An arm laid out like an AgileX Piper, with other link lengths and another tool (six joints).
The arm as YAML. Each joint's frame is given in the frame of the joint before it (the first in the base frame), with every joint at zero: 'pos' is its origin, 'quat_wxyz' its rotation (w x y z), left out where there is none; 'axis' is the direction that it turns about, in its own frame. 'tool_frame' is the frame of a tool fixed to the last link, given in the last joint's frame.
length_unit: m
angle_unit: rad
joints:
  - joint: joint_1
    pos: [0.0, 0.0, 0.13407]
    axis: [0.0, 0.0, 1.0]
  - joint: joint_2
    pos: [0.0, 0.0, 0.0]
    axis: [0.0, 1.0, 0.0]
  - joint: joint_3
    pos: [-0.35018, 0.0, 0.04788]
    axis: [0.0, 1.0, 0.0]
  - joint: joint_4
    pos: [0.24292, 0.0, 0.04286]
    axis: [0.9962, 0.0, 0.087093]
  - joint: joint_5
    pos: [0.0, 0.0, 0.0]
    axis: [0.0, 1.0, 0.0]
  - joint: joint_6
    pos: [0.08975, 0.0, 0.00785]
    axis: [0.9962, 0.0, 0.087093]
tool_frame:
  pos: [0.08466, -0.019, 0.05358]
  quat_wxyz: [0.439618, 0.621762, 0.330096, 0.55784]
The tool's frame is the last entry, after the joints.
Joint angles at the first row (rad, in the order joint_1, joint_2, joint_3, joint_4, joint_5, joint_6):
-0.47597 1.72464 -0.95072 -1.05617 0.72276 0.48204
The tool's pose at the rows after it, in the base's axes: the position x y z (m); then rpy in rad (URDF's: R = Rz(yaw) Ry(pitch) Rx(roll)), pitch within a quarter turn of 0, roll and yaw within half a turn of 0:
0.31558 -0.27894 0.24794 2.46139 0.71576 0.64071
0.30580 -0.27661 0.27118 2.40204 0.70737 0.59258
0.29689 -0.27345 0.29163 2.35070 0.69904 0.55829
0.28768 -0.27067 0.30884 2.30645 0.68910 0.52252
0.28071 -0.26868 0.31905 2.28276 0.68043 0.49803
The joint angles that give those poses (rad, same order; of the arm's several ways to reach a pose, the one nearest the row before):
-0.47597 1.66785 -0.95070 -1.05618 0.74264 0.47257
-0.47596 1.60945 -0.95073 -1.05617 0.76310 0.46486
-0.47598 1.55622 -0.95074 -1.05617 0.77684 0.45109
-0.47598 1.51034 -0.95072 -1.05618 0.79223 0.44436
-0.47596 1.48095 -0.95071 -1.05143 0.80536 0.43986

